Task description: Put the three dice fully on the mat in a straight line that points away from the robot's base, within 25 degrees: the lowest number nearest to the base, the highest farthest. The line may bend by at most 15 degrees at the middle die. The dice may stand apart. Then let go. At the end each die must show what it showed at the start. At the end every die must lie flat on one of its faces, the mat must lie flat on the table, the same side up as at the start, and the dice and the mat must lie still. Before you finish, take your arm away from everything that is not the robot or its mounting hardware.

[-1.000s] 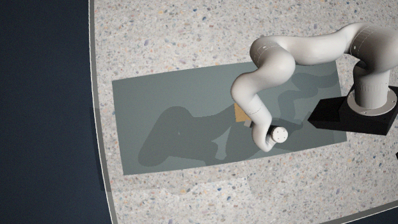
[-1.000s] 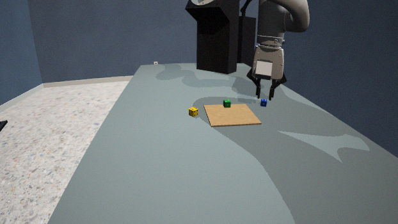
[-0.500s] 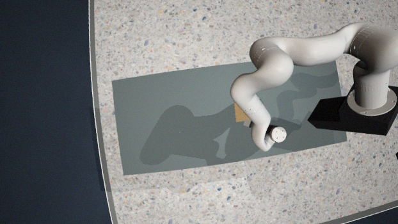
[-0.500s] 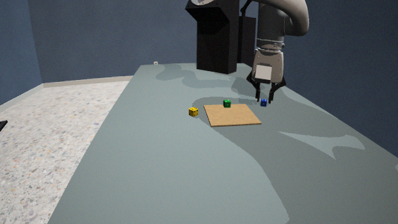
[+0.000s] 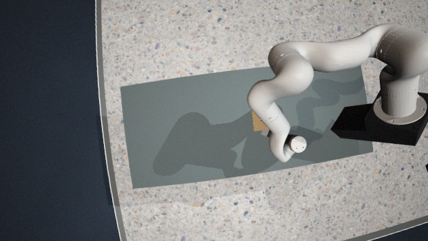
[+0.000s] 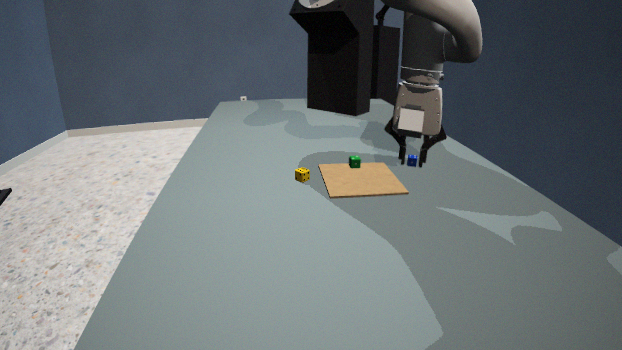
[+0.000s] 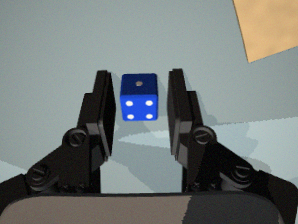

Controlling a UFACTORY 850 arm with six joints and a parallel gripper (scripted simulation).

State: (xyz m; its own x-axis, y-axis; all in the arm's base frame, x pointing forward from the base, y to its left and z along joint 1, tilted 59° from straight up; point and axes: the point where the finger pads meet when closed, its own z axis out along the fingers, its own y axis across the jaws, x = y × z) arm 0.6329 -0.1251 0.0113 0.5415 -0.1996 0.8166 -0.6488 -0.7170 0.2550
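Now: the blue die 1 cm below my hand. The rest, counted from my hand: tan mat 15 cm to the right, 2 cm below; yellow die 5 cm behind, 24 cm to the right, 1 cm below; green die 5 cm behind, 12 cm to the right, 1 cm below.
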